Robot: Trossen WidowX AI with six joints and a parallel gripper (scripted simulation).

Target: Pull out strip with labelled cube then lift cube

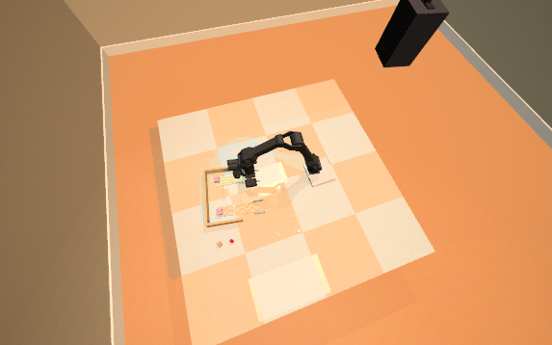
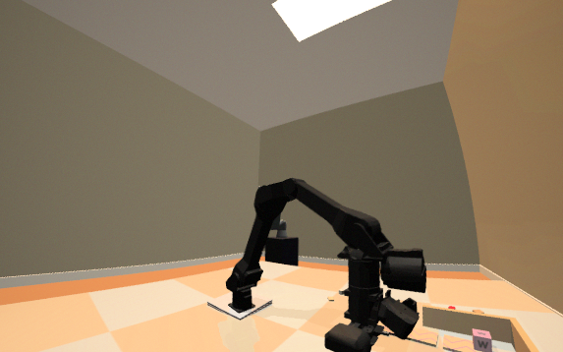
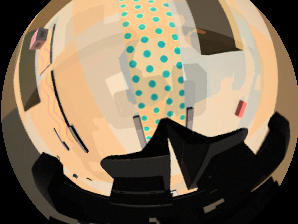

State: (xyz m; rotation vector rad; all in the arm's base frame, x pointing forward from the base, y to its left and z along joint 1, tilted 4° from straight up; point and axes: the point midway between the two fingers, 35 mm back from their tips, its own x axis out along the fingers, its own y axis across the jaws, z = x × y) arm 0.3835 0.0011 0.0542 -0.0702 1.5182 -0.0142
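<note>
My gripper tip is now 1 cm past the pink block, 15 cm to the left of it and 1 cm above it.
</note>
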